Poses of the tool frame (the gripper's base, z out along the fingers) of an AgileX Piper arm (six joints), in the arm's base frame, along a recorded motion.
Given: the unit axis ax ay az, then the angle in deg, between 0 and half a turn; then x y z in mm.
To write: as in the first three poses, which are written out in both.
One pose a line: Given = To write
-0.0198 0.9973 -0.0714 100.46 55 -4 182 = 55 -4 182 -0.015 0.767 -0.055 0.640
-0.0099 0.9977 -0.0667 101.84 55 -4 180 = 55 -4 180 -0.008 0.774 -0.052 0.630
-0.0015 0.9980 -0.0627 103.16 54 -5 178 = 54 -5 178 -0.001 0.782 -0.049 0.621
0.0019 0.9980 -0.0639 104.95 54 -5 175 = 54 -5 175 0.002 0.791 -0.051 0.609
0.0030 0.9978 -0.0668 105.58 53 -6 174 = 53 -6 174 0.002 0.795 -0.053 0.605
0.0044 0.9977 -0.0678 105.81 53 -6 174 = 53 -6 174 0.004 0.796 -0.054 0.603
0.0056 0.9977 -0.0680 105.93 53 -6 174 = 53 -6 174 0.004 0.796 -0.054 0.602
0.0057 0.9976 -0.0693 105.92 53 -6 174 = 53 -6 174 0.005 0.796 -0.055 0.602
